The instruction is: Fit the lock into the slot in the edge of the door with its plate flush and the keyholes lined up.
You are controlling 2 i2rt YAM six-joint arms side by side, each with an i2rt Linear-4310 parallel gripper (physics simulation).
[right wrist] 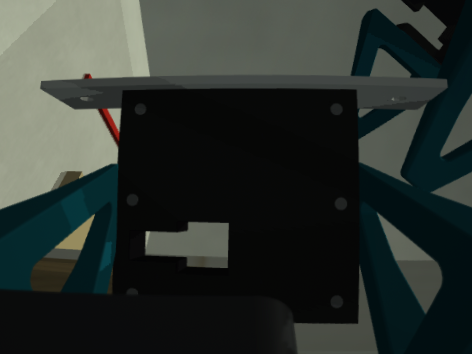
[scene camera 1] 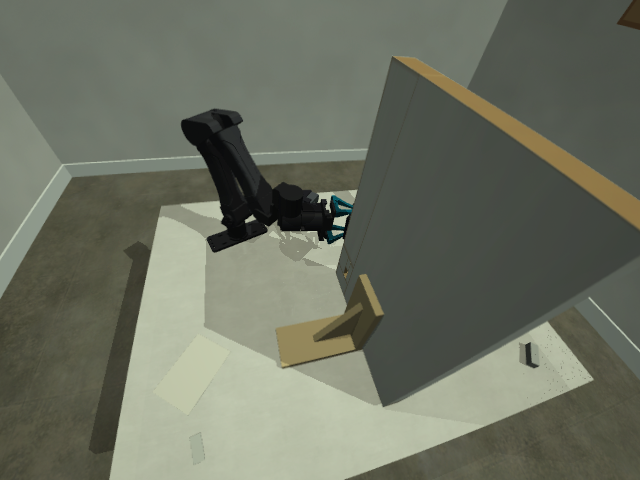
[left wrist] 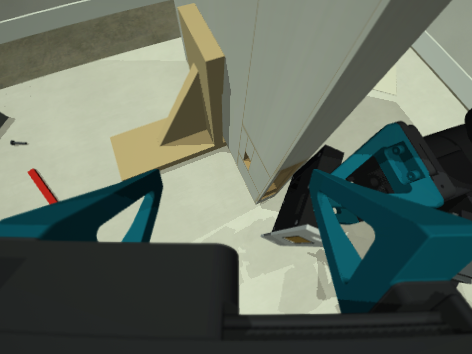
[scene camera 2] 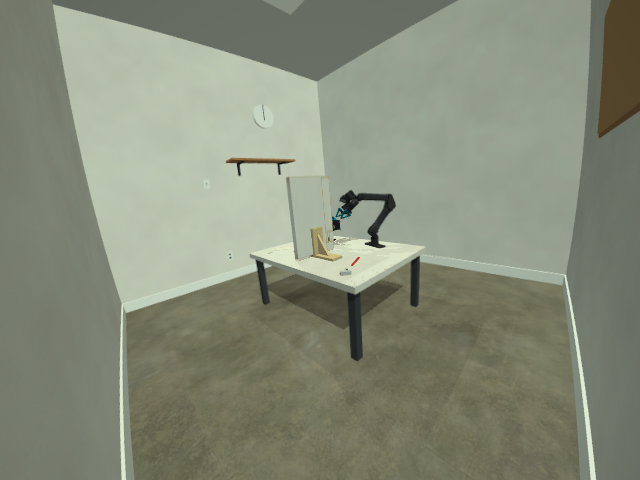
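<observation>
The lock [left wrist: 302,192] [right wrist: 240,165] is a black box with a grey plate [left wrist: 287,237] [right wrist: 240,82]. My right gripper [scene camera 1: 348,221] [left wrist: 327,192] [right wrist: 235,178] is shut on the lock's sides. The door [scene camera 1: 491,206] [scene camera 2: 305,217] [left wrist: 300,65] stands upright, with a keyhole [scene camera 1: 345,272] [left wrist: 247,161] in its face. The slot [left wrist: 280,182] shows in its edge in the left wrist view. The lock is outside the slot, just right of it there, tilted, plate end lowest. The lock's keyhole [right wrist: 207,245] is open through. My left gripper [scene camera 2: 339,214] [left wrist: 235,177] is open and empty, nearer its camera than the lock.
A wooden bracket [scene camera 1: 315,341] [scene camera 2: 328,256] [left wrist: 140,150] stands against the door's foot. A red stick [scene camera 2: 355,260] [left wrist: 42,186] [right wrist: 110,122], a small screw [left wrist: 19,143] and a small grey block [scene camera 1: 529,354] [scene camera 2: 345,272] lie on the table [scene camera 2: 310,277].
</observation>
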